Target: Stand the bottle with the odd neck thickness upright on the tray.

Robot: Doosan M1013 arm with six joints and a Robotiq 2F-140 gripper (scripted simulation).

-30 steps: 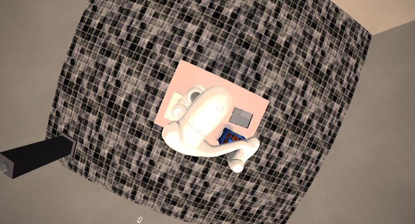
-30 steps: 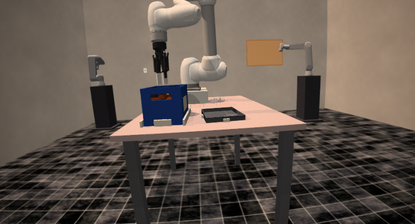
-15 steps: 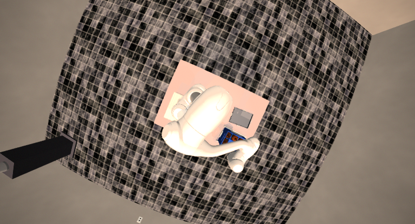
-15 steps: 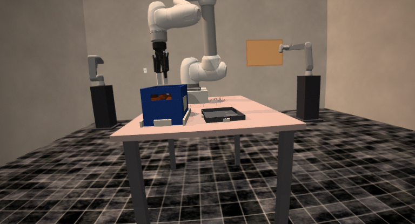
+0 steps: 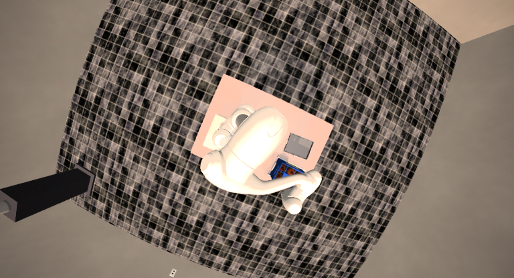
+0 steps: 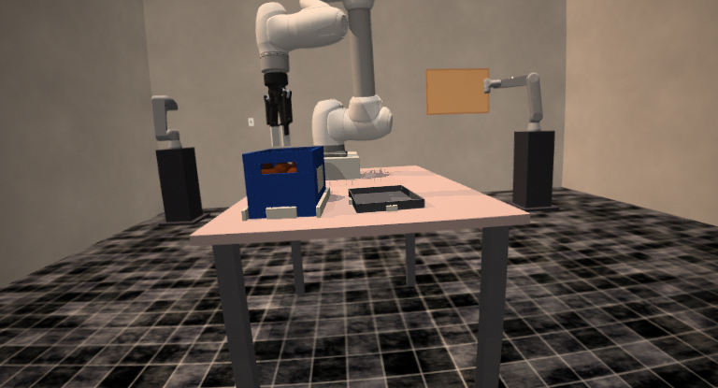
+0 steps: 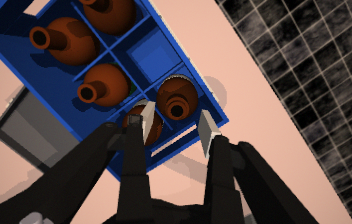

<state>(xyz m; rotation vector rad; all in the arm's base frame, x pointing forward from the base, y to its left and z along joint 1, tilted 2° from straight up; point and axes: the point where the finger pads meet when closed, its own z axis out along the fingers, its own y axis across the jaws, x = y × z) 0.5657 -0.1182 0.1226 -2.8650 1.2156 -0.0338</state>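
My hand is 8 cm to the right of the bottle and 13 cm above it. From my hand the other things lie so: dark tray (8 cm ahead, 32 cm to the left, 20 cm below); then blue crate (9 cm ahead, 4 cm to the left, 13 cm below).
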